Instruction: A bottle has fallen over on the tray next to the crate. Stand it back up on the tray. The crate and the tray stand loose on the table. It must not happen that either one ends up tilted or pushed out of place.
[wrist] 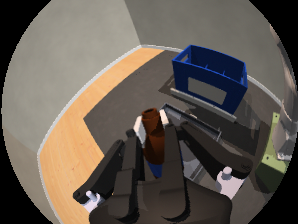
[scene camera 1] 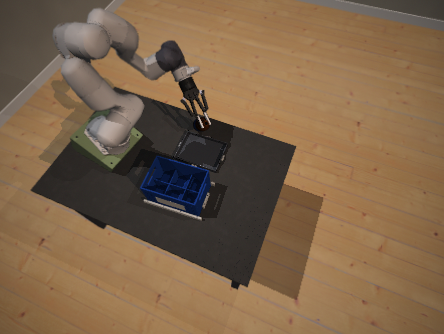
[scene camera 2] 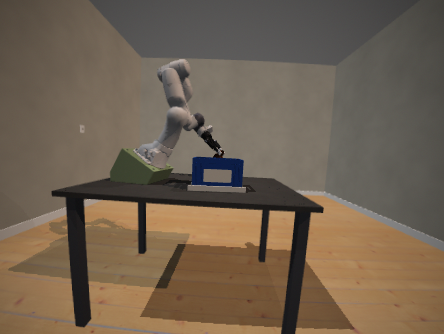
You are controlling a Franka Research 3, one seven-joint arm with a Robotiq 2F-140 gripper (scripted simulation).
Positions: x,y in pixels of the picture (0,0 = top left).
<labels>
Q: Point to a blue crate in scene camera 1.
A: At 194,182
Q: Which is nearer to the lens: the brown bottle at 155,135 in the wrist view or the blue crate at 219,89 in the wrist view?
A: The brown bottle.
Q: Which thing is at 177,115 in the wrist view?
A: A dark tray.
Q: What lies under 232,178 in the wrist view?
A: My gripper.
</labels>
